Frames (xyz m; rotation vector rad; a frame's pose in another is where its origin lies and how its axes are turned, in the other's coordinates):
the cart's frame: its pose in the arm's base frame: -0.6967 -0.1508 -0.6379 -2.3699 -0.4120 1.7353
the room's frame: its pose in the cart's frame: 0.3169 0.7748 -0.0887 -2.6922 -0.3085 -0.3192
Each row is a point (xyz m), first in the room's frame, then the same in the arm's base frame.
Working: the room's frame: its pose in the arm's base frame: -0.4313 -0.7799 -1.1302 0.3733 1.5420 -0.1424

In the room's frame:
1: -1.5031 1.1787 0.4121
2: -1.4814 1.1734 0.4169
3: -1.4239 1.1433 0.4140
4: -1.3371 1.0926 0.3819
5: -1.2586 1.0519 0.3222
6: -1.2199 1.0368 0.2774
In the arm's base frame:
1: 0.2863 -0.0242 0.5228
2: 0.2898 -0.0276 0.5005
3: 0.2794 -0.0466 0.4393
4: 0.2357 -0.0713 0.3465
5: 0.1688 -0.0790 0.2637
6: 0.1228 -0.0731 0.2238

